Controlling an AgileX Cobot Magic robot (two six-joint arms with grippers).
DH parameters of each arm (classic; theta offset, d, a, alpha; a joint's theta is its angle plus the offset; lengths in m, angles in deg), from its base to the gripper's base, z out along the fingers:
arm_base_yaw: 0 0.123 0 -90
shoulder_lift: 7.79 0 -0.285 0
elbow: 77.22 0 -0.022 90
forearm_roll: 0 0.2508 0 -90
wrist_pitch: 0 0 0.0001 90
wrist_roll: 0 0.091 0 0
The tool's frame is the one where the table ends.
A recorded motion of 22 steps. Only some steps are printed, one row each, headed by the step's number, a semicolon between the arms.
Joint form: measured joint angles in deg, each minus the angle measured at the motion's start. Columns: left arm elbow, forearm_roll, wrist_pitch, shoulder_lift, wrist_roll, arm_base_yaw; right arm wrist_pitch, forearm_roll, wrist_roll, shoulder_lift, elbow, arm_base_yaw.
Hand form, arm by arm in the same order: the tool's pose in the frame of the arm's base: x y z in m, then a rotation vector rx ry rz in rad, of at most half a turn. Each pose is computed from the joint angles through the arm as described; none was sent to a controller.
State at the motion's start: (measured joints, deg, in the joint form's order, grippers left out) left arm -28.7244 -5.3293 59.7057 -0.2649 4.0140 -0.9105; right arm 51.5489 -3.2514 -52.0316 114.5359 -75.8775 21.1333
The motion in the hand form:
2: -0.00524 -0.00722 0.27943 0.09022 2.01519 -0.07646; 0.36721 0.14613 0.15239 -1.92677 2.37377 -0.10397
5: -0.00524 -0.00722 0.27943 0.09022 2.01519 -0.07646; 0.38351 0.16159 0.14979 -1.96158 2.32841 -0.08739
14: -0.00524 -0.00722 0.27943 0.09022 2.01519 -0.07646; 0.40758 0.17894 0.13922 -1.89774 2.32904 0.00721
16: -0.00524 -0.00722 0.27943 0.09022 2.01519 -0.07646; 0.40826 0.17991 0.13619 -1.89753 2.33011 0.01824
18: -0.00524 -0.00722 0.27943 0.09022 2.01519 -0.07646; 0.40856 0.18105 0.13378 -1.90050 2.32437 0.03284
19: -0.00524 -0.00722 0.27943 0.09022 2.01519 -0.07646; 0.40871 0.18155 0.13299 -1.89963 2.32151 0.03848
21: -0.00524 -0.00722 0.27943 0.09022 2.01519 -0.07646; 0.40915 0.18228 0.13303 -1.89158 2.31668 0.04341
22: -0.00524 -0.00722 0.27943 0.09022 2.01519 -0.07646; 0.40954 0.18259 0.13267 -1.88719 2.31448 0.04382
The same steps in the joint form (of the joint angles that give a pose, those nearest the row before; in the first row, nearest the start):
2: 0.00 0.00 0.00 0.00 0.00 0.00; 0.77 0.28 -2.15 2.35 -3.95 1.11
5: 0.00 0.00 0.00 0.00 0.00 0.00; 2.47 1.35 -3.97 6.28 -10.16 2.05
14: 0.00 0.00 0.00 0.00 0.00 0.00; 3.56 6.20 -4.64 12.42 -18.65 2.07
16: 0.00 0.00 0.00 0.00 0.00 0.00; 3.42 6.68 -4.87 12.93 -18.85 2.08
18: 0.00 0.00 0.00 0.00 0.00 0.00; 3.17 7.41 -5.49 13.29 -18.92 2.08
19: 0.00 0.00 0.00 0.00 0.00 0.00; 2.99 7.73 -5.71 13.40 -18.92 2.08
21: 0.00 0.00 0.00 0.00 0.00 0.00; 2.55 8.15 -5.83 13.41 -18.92 2.08
22: 0.00 0.00 0.00 0.00 0.00 0.00; 2.26 8.26 -5.83 13.46 -18.92 2.08

